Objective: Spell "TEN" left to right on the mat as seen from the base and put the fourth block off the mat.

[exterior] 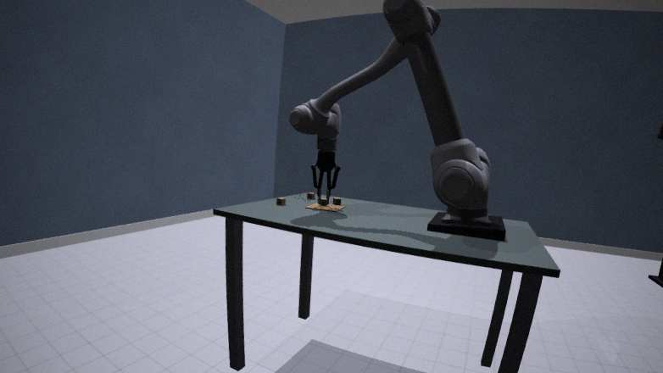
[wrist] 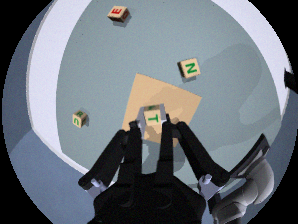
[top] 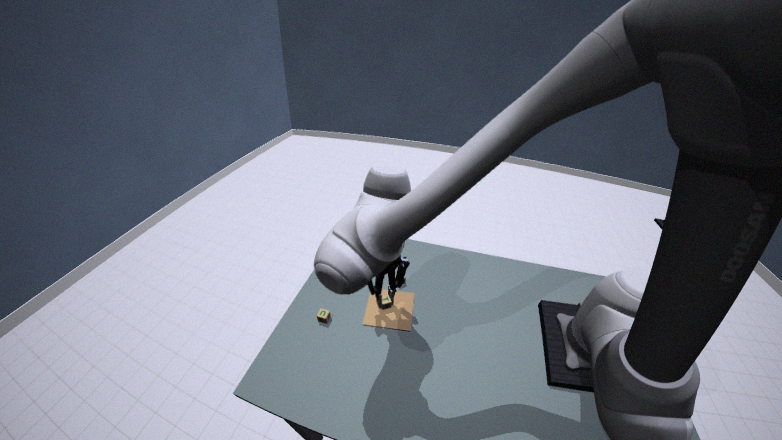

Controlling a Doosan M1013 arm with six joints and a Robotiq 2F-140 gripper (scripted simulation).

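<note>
Right now the tan mat is 40 mm below my hand, 20 mm behind it and 10 mm to the left of it. From my hand the other things lie so: block 20 mm below.
</note>
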